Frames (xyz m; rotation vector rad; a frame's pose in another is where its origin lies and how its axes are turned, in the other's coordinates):
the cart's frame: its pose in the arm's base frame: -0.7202 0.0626 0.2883 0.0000 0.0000 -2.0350
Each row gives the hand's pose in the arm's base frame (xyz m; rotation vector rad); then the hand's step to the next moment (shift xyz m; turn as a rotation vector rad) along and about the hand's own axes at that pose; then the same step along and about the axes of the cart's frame.
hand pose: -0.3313 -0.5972 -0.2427 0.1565 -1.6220 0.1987
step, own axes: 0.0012 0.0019 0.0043 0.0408 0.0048 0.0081
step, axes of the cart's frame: 0.0013 -0.0046 0.0009 0.0018 -0.0119 0.0401
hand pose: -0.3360 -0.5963 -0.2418 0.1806 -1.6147 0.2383
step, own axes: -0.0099 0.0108 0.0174 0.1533 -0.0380 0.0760
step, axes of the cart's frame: 0.0035 -0.0195 -0.0112 0.0790 -0.0413 0.1509
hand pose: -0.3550 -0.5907 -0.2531 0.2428 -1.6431 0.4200
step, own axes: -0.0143 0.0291 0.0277 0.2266 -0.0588 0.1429
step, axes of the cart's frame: 0.0033 -0.0376 -0.0199 0.1421 -0.0782 0.2212
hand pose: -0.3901 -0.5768 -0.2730 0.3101 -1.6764 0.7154
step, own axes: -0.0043 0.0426 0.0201 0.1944 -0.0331 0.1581
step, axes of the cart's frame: -0.0004 -0.0438 -0.0180 0.1462 -0.0973 0.1818
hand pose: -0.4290 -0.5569 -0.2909 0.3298 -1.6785 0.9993
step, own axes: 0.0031 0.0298 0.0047 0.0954 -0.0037 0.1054
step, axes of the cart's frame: -0.0030 -0.0282 -0.0107 0.0955 -0.0656 0.0824
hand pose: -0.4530 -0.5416 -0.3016 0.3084 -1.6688 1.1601
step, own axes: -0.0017 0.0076 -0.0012 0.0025 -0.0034 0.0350
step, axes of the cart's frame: -0.0021 -0.0052 -0.0055 0.0347 -0.0045 0.0040
